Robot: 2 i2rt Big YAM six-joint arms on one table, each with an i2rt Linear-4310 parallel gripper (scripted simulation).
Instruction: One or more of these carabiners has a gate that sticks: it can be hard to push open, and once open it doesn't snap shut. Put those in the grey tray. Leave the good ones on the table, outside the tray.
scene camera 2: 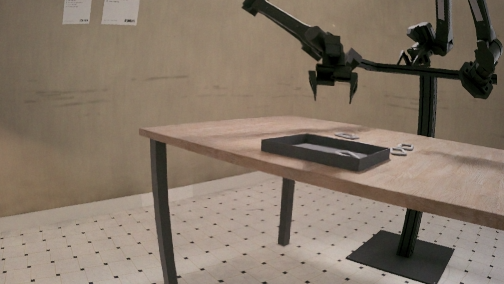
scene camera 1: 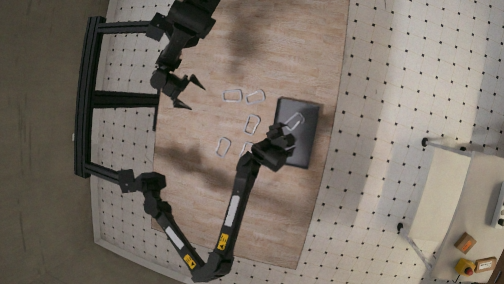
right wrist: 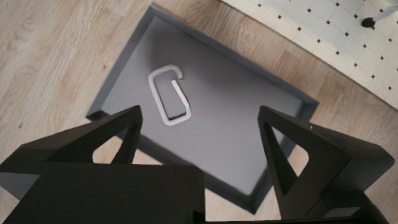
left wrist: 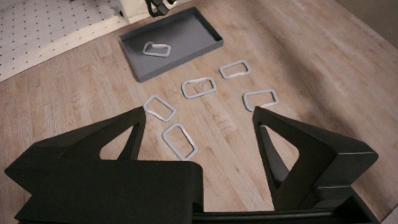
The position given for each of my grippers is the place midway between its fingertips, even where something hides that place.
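Note:
My right gripper (scene camera 2: 332, 101) is visible together with a grey tray (scene camera 2: 309, 147). The tray appears again at (scene camera 1: 304, 133). The right wrist camera gives the tray (right wrist: 224, 89) and my right gripper (right wrist: 200, 111). From the left wrist come my left gripper (left wrist: 199, 112) and the tray (left wrist: 190, 36).

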